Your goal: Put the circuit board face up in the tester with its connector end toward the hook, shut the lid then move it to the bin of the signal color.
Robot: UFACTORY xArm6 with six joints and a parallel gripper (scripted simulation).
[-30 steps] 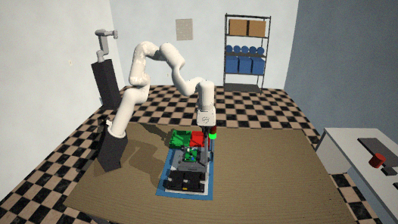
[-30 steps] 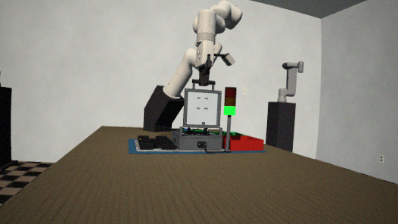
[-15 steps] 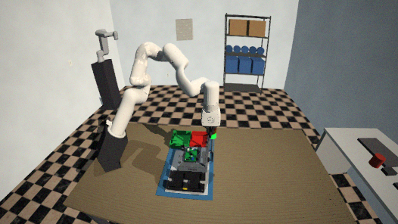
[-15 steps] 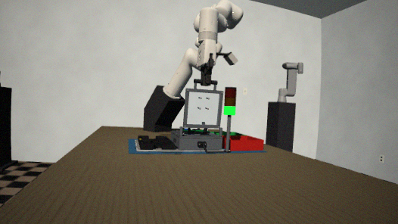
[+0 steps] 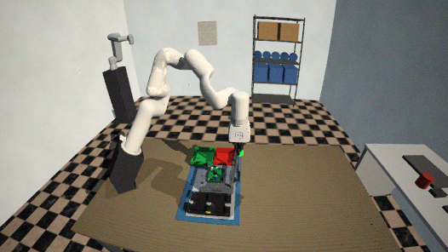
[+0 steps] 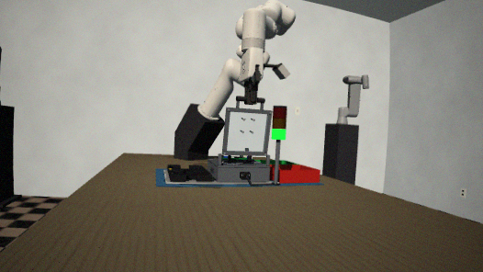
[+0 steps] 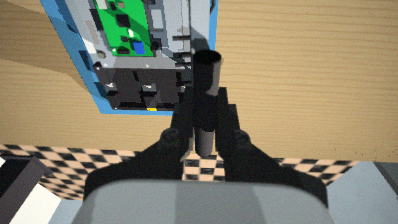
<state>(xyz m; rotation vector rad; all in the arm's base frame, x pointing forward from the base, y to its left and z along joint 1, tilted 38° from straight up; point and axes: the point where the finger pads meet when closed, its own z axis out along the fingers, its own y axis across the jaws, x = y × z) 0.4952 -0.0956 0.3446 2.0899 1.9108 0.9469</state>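
The green circuit board lies 20 cm below my hand and 13 cm behind it. From my hand the other things lie so: tester plate 20 cm below, 12 cm behind; black latch hook 19 cm below, 19 cm behind, 5 cm to the left; tester lid 9 cm below, 2 cm behind.
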